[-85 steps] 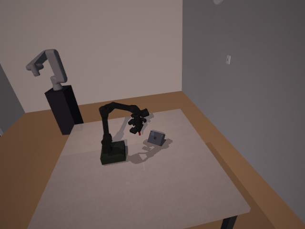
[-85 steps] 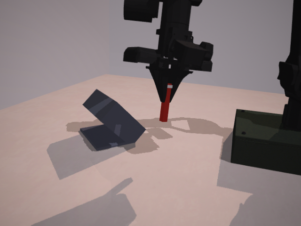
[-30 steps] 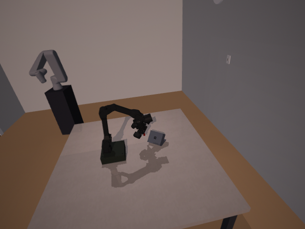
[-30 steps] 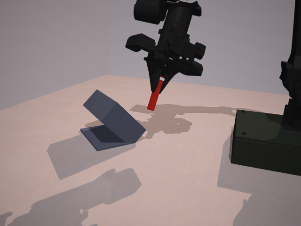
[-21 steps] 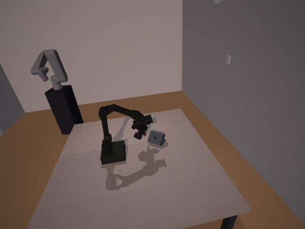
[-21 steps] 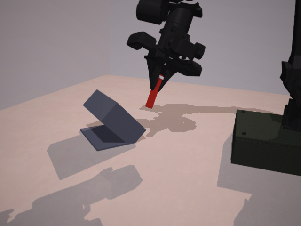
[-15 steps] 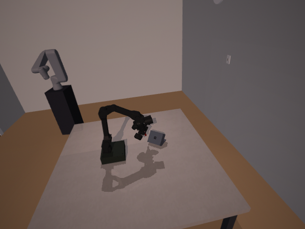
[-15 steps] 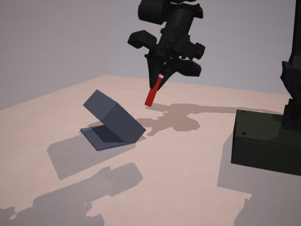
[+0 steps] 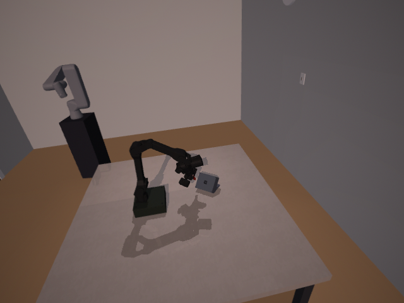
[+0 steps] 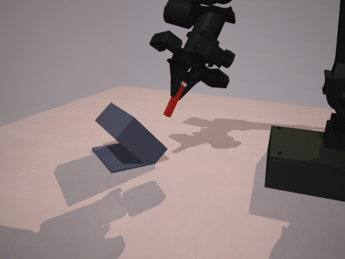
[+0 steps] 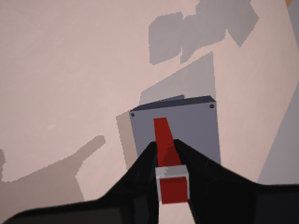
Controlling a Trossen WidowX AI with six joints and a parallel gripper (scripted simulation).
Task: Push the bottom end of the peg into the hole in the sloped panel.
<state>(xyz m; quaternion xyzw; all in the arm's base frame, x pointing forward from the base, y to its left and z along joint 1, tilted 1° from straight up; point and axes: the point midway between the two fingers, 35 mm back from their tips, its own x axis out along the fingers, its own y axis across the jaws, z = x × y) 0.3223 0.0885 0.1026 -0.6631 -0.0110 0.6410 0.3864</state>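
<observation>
My gripper tip is 90 mm short of the sloped grey panel, 40 mm to the right of it and 80 mm above it. The rest, counted from my gripper tip: red square peg (10 mm to the right, 10 mm above).
</observation>
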